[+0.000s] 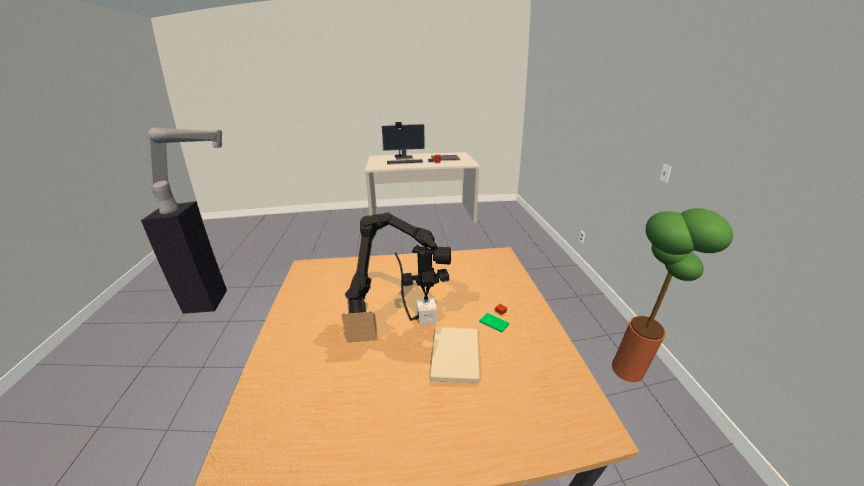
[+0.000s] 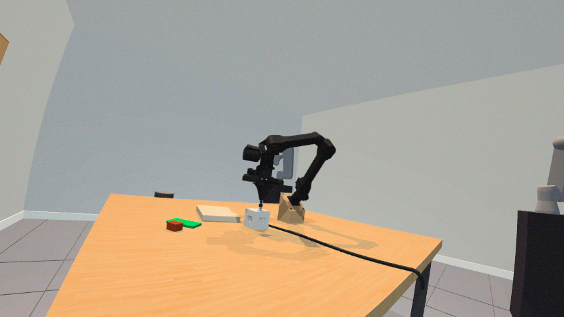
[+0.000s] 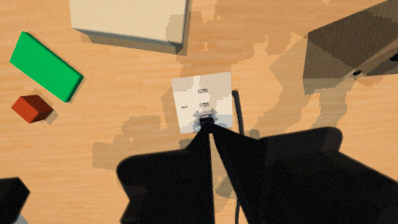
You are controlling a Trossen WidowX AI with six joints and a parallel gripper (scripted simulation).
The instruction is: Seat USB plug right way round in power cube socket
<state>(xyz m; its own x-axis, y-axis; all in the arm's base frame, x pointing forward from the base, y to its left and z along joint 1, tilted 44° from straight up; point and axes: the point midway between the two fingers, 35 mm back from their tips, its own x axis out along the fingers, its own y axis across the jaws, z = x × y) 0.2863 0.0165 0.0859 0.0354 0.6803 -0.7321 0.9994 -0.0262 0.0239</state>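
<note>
Right now the dark USB plug is 20 mm below my gripper tip. From my gripper tip the other things lie so: beige flat box 250 mm to the right, 110 mm below, 70 mm ahead; small red block 330 mm ahead, 110 mm below, 40 mm to the right; green flat block 280 mm ahead, 110 mm to the right, 110 mm below.
</note>
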